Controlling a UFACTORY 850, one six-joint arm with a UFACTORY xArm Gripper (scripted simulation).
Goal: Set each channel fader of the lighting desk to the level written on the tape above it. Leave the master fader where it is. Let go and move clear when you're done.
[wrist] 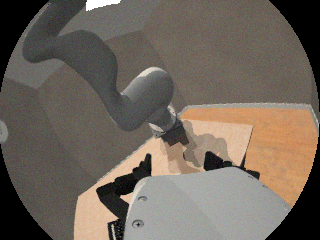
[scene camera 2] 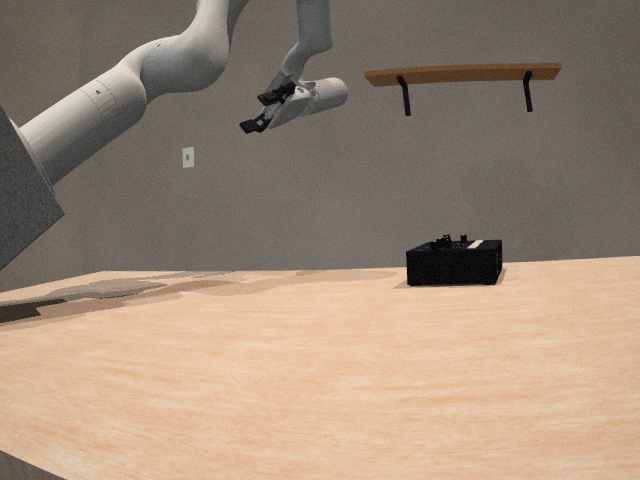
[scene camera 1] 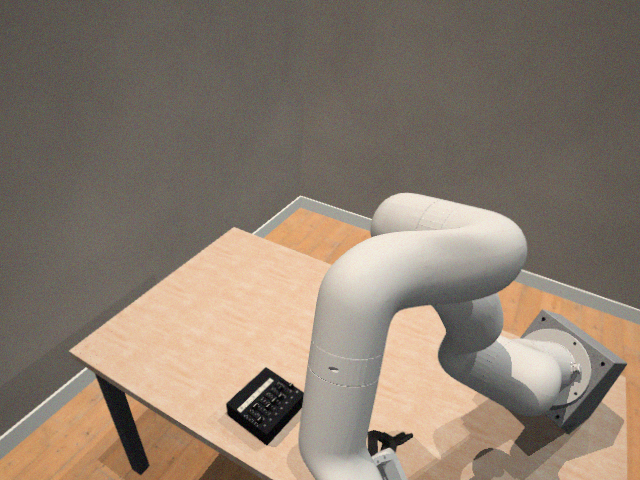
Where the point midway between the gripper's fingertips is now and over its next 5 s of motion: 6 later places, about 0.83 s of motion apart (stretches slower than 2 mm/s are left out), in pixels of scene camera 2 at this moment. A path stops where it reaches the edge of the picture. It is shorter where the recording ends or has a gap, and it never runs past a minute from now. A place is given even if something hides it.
My gripper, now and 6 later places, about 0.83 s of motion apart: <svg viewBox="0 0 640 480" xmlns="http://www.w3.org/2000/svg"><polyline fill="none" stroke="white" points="251,114 282,165 361,191 447,170 417,204 441,181 407,197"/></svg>
